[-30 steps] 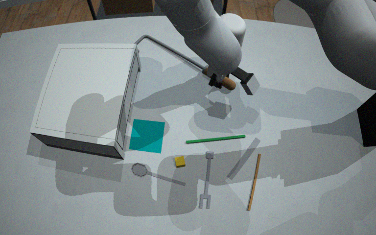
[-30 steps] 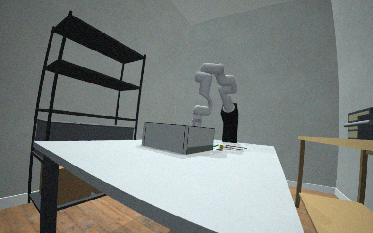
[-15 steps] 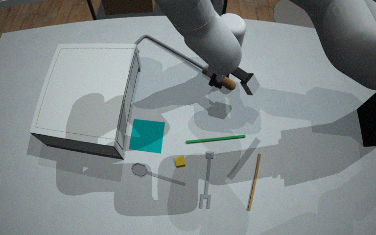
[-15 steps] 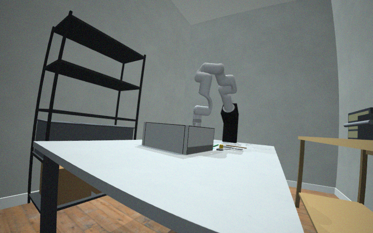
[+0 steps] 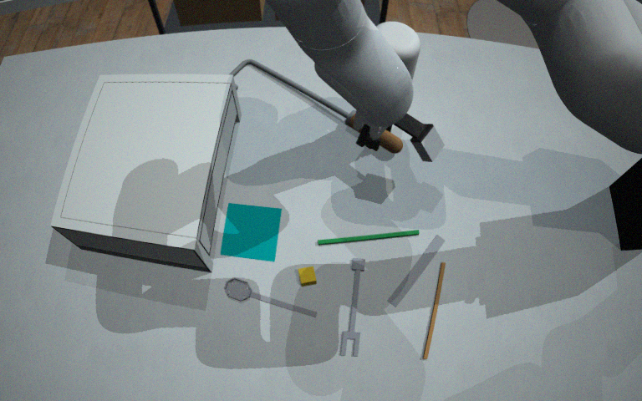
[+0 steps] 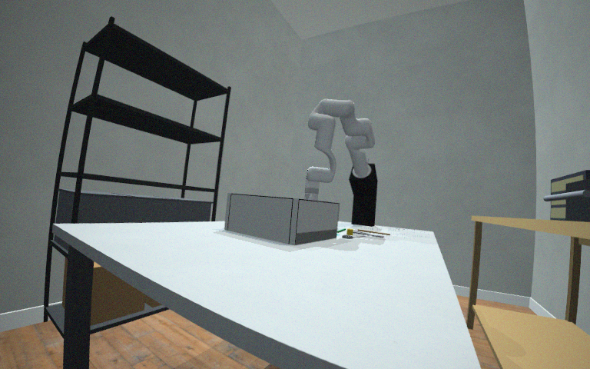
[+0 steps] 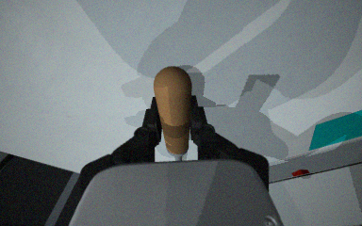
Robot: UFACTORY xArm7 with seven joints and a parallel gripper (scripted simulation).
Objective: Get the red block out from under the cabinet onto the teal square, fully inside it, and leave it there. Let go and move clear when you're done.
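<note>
My gripper is now 25 cm to the right of the teal square, 14 cm short of it and 2 cm above it. The rest, counted from my hand: grey flat bar (21 cm to the left, 15 cm behind, 2 cm below); green stick (19 cm to the left, 5 cm behind, 2 cm below); yellow cube (29 cm to the left, 2 cm ahead, 1 cm below).
</note>
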